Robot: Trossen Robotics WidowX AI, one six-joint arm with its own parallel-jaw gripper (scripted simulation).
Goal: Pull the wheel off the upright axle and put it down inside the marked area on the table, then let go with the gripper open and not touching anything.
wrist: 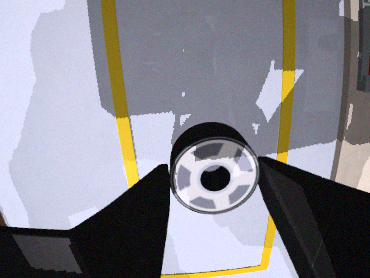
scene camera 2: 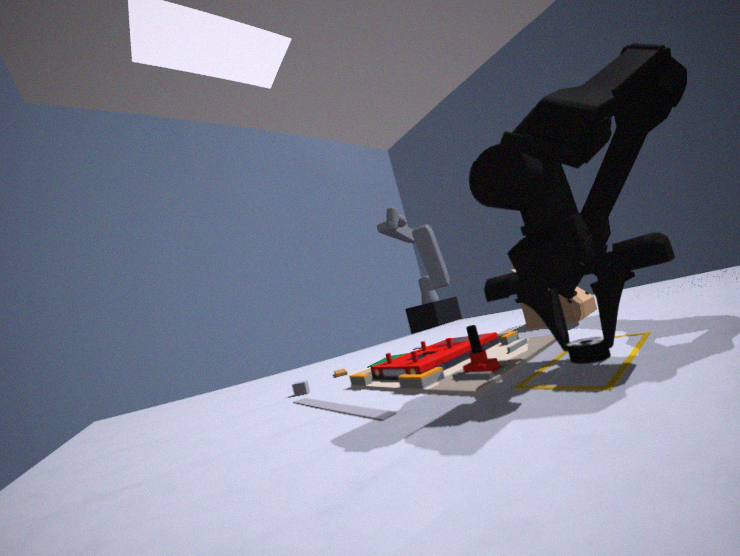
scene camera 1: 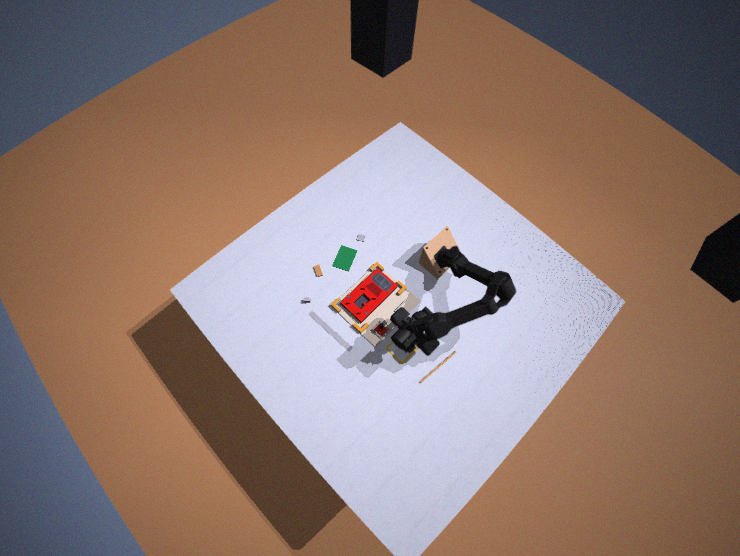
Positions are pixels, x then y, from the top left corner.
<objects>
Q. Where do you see a grey strip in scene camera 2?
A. At 359, 411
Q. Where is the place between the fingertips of my gripper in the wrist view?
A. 212, 169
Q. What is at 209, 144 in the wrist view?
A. A wheel.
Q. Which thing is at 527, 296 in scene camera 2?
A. My gripper.
</objects>
